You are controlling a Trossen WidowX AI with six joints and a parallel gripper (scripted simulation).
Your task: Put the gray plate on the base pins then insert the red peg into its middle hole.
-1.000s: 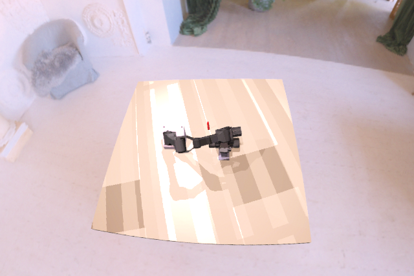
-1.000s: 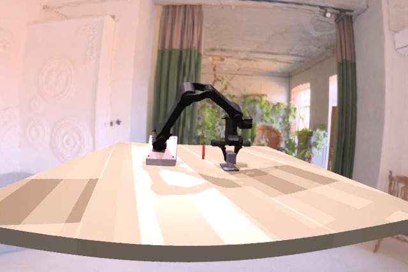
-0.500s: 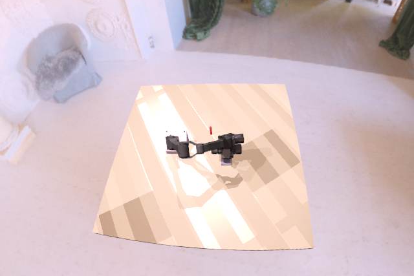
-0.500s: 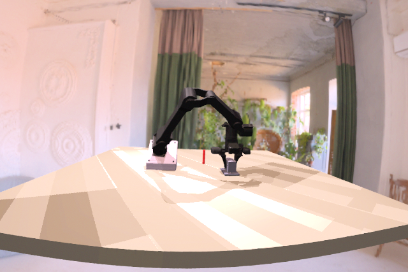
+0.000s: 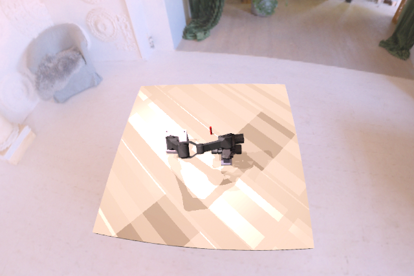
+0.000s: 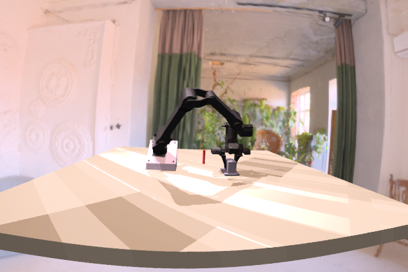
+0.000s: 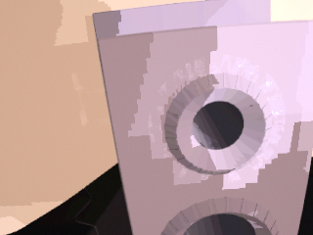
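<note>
Now: gripper tip 1 cm above the base. Round my gripper tip: gray plate 3 cm above; red peg 12 cm behind, 18 cm to the left, 2 cm above.
</note>
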